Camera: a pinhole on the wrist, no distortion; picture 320 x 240 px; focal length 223.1 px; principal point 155.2 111.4 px. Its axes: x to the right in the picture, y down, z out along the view. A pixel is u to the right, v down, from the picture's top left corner.
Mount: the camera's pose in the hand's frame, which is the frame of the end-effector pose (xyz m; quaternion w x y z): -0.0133 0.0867 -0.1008 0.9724 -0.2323 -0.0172 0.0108
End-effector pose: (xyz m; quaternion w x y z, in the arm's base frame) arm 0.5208 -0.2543 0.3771 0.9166 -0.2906 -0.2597 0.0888
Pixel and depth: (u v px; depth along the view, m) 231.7 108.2 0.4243
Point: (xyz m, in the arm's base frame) 0.4658 0.1463 0.4639
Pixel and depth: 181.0 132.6 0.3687
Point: 0.4173 0.0870 0.3664
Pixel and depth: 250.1 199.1 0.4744
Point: 0.5291 0.3025 0.3440
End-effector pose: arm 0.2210 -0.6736 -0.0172 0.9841 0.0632 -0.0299 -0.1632
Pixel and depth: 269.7 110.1 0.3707
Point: 0.4376 -0.5116 0.2573
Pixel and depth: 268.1 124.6 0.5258
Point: 0.5256 -0.4529 0.3978
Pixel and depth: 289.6 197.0 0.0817
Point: 0.3033 -0.5358 -0.0358
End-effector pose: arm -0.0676 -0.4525 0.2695 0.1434 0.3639 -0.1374 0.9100
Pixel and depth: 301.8 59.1 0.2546
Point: -0.1251 -0.6263 0.4589
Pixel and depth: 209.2 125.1 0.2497
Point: -0.0984 -0.6857 0.3457
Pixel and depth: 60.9 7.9 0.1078
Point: -0.0463 -0.5508 0.2243
